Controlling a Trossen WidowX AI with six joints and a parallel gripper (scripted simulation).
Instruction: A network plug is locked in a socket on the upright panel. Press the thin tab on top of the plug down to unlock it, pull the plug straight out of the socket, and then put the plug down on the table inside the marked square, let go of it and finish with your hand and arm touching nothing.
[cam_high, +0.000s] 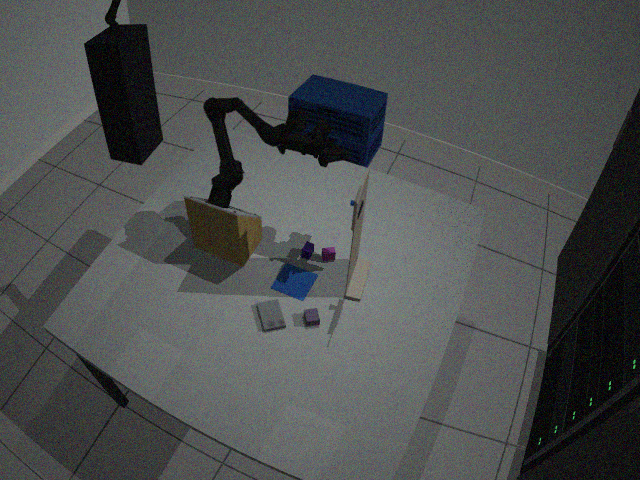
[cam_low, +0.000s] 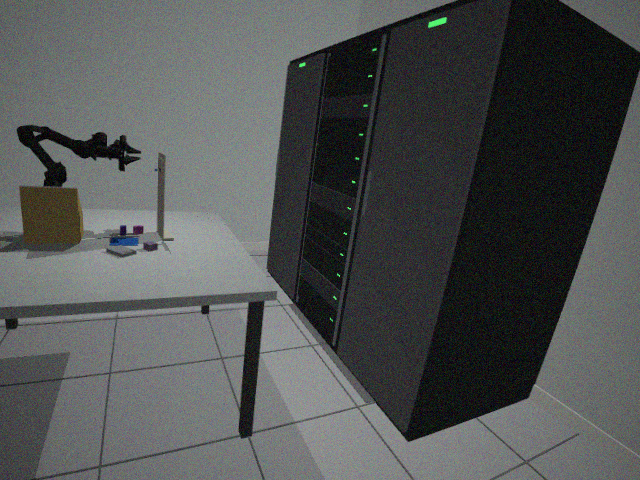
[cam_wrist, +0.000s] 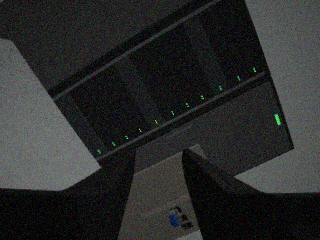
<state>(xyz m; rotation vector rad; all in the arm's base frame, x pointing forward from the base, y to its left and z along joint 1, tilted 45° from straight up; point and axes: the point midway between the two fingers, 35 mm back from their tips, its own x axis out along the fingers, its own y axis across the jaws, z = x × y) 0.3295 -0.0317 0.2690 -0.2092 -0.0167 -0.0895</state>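
Right now my gripper tip is 6 cm short of the grey network plug, 15 cm to the left of it and 5 cm above it. Round my gripper tip: grey flat block: 12 cm behind, 38 cm to the right, 38 cm below; blue marked square: 10 cm behind, 22 cm to the right, 39 cm below; beige panel: 9 cm ahead, 16 cm to the right, 19 cm below.
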